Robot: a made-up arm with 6 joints. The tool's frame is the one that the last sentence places.
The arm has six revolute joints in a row. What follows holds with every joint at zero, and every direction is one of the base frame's.
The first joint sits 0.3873 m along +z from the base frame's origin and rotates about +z.
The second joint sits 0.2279 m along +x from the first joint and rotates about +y.
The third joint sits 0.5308 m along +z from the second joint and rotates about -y.
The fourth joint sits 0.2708 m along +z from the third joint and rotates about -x.
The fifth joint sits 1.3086 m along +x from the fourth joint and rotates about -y.
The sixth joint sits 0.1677 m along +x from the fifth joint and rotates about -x.
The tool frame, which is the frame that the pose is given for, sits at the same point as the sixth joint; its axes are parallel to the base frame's.
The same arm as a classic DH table. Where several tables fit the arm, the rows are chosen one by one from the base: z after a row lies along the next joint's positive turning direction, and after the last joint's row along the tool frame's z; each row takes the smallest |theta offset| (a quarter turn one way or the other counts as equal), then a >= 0, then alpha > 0; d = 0 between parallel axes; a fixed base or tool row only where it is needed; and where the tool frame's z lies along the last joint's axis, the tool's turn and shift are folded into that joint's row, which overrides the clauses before.
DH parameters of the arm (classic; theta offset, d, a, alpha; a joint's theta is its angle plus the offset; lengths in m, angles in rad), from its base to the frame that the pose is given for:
joint 1: 0 0.3873 0.2279 -1.5708
joint 2: -1.5708 0 0.5308 3.1416
joint 3: 0 0 0.2708 -1.5708
joint 4: 0 -1.3086 0 1.5708
joint 5: 0 0 0 -1.5708
joint 6: 1.5708 -0.1677 0 1.5708
tool (fixed): -1.5708 0 0 0

